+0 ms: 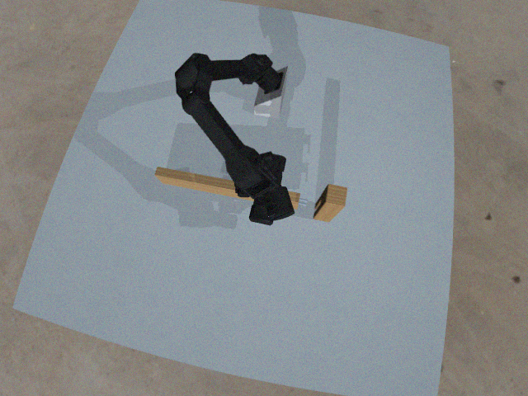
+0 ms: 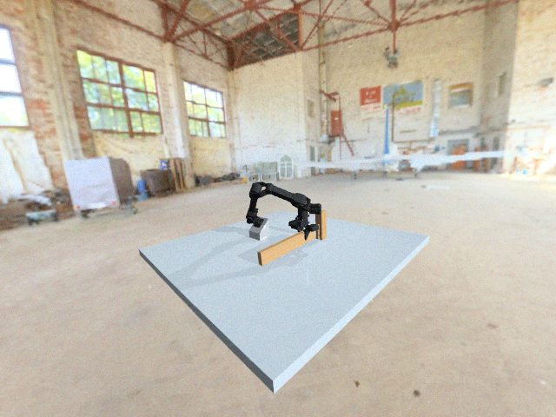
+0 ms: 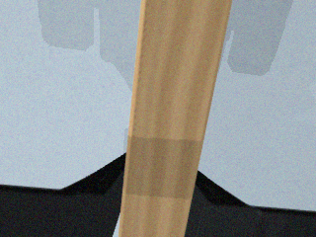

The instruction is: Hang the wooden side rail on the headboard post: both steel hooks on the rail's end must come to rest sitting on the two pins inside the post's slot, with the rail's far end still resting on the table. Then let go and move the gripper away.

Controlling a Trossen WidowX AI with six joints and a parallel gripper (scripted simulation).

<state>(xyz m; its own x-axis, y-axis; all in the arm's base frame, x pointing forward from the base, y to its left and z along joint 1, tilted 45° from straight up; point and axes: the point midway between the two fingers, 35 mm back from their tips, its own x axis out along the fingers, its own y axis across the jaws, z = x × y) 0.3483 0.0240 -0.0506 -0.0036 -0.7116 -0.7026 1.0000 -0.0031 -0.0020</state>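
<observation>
My gripper tip is now 170 mm to the right of the headboard post and 40 mm below it.
</observation>
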